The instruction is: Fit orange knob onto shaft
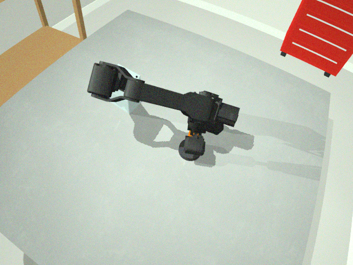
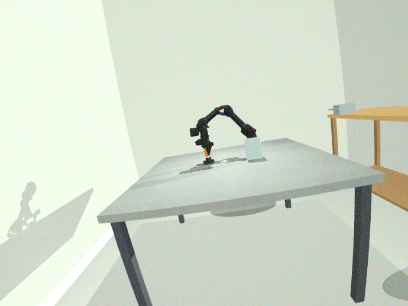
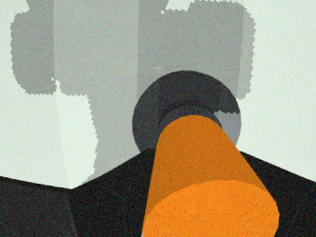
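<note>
The round pedestal lies 40 mm below my gripper tip. The rest, counted from my gripper tip: orange knob: 30 mm above.
</note>
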